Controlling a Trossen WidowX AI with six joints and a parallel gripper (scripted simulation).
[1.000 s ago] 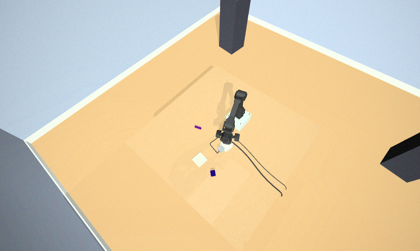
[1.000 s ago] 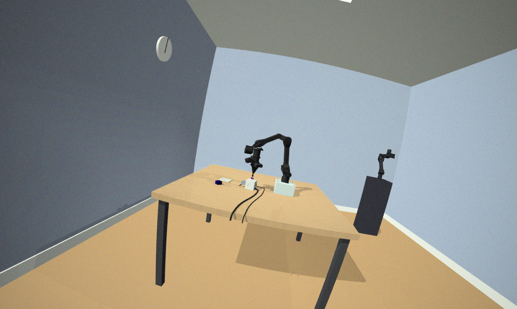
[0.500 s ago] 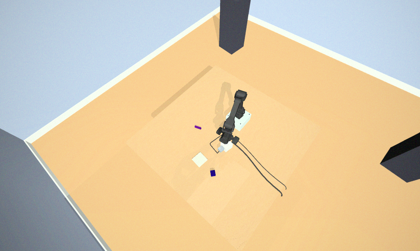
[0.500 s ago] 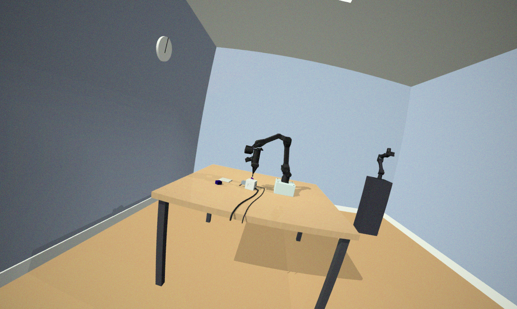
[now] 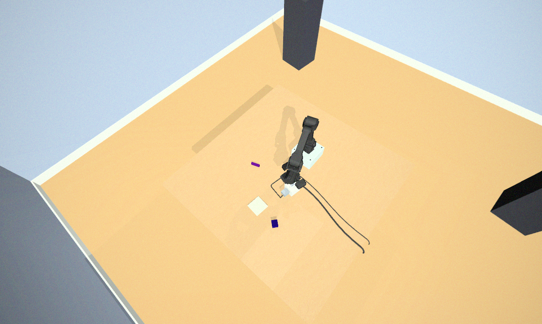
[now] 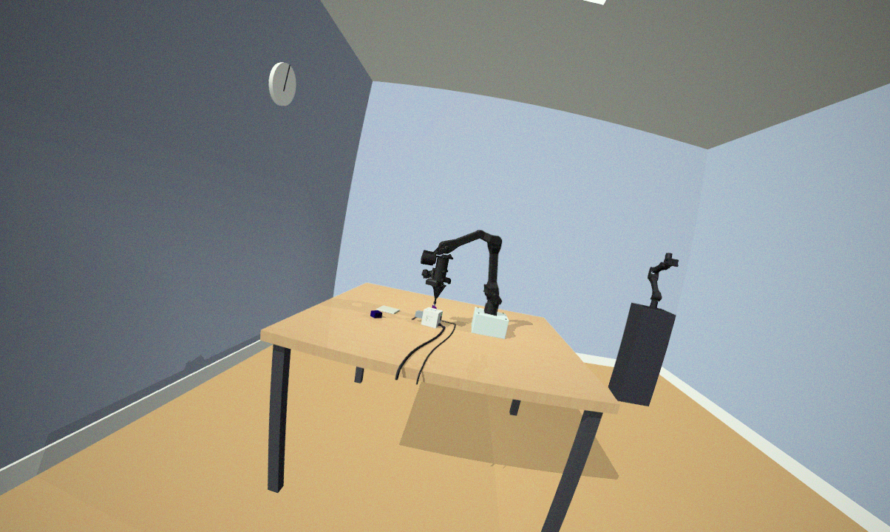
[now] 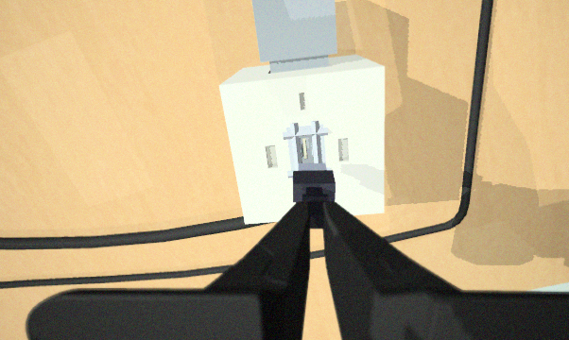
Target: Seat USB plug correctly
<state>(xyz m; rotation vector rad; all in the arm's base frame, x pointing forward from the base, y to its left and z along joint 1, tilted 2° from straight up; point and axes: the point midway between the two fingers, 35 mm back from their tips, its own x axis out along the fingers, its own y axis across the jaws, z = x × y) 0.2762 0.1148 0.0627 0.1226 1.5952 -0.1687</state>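
My gripper tip is now 2 cm above the USB plug. The rest, counted from my gripper tip: USB socket: 7 cm below; then dark blue block: 26 cm ahead, 10 cm to the left, 12 cm below; then white pad: 25 cm ahead, 7 cm to the right, 13 cm below.
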